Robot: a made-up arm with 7 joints.
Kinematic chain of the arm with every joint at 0, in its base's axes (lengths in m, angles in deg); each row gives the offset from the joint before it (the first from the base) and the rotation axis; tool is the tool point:
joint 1: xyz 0 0 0.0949 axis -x
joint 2: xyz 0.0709 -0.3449 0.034 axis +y
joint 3: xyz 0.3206 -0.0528 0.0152 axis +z
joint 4: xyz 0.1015 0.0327 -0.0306 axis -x
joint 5: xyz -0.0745 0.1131 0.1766 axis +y
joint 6: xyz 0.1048 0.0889 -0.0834 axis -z
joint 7: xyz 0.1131 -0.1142 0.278 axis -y
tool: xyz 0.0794 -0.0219 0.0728
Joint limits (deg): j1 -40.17..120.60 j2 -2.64..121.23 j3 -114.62..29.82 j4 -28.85..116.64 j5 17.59..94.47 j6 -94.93..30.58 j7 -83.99..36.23
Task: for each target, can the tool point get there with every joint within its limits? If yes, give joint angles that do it. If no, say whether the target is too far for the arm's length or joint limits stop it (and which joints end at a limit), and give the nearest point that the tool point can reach.
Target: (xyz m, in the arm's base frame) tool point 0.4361 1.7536 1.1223
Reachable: no: too far | nearest point 0.4811 0.8264 0.6237 | short by 1.054 m
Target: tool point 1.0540 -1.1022 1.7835
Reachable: no: too far | nearest point 0.5931 -0.5653 0.9610 | short by 1.085 m
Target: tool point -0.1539 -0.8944 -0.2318
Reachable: yes | joints 25.76 103.29 -59.32 54.80 49.10 -26.15 26.02
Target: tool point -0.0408 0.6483 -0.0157
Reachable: no: joint limits stop it (at a limit: joint 1, joint 5, joint 6) | nearest point -0.0304 0.4754 -0.0964 | short by 0.191 m
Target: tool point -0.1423 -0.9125 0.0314
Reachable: yes | joints 57.26 104.35 -50.77 24.01 26.09 -62.79 -73.24
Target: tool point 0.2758 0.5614 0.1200
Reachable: no: joint limits stop it (at a limit: joint 1, joint 5, joint 6) | nearest point 0.2644 0.4051 0.0156 | short by 0.188 m
